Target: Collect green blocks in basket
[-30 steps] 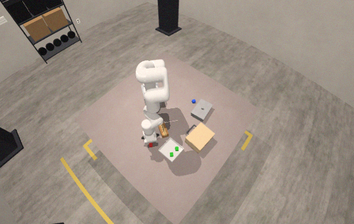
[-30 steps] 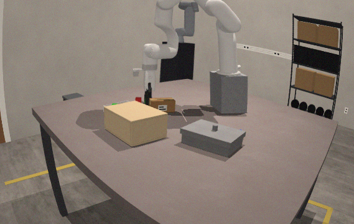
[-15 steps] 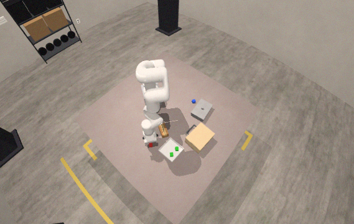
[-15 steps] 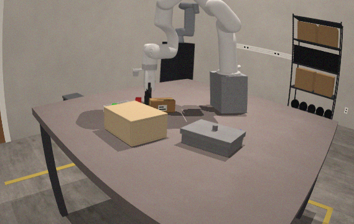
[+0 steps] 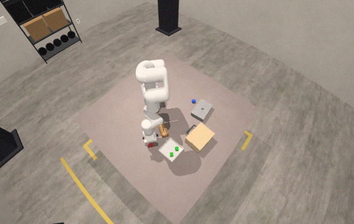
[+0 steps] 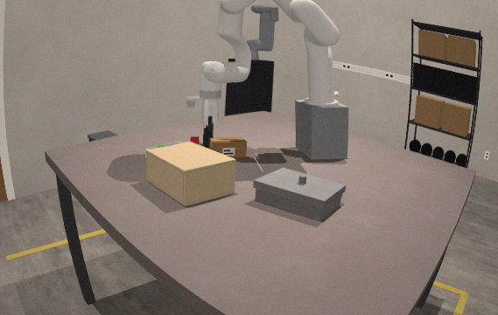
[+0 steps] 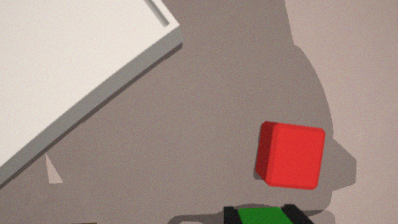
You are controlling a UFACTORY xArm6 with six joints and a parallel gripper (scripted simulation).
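My hand is 180 mm short of the white basket, 50 mm to the right of it and 10 mm above it. From my hand the other things lie so: metal box: 140 mm ahead, 510 mm to the left; then light wooden cabinet: 290 mm ahead, 270 mm to the left, 20 mm above; then grey metal lid: 140 mm ahead, 510 mm to the left, 30 mm above.
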